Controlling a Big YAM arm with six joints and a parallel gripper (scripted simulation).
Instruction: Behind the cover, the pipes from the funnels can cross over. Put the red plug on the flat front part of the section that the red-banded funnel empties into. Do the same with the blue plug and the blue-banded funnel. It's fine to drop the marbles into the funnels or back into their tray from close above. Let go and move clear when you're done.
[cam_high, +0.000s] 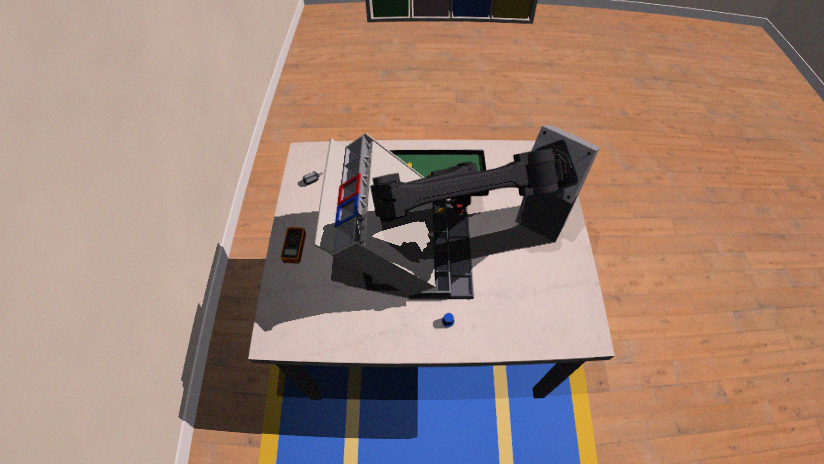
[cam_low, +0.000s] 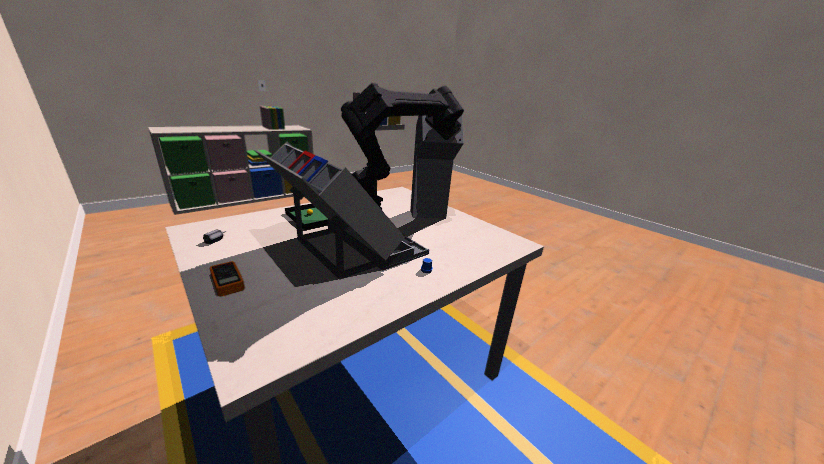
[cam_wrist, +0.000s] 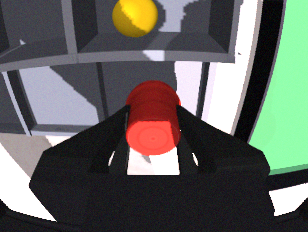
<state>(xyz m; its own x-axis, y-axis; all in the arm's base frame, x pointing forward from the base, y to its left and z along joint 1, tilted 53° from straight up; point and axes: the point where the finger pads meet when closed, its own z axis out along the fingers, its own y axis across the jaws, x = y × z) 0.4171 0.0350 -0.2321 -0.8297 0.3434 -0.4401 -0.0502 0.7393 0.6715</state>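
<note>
The green marble tray lies 180 mm to the right of my hand, 80 mm ahead of it and 30 mm below it. Round my hand: sloped grey cover (180 mm ahead, 170 mm above, 160 mm to the left); then orange device (570 mm ahead, 180 mm to the left, 20 mm below).
</note>
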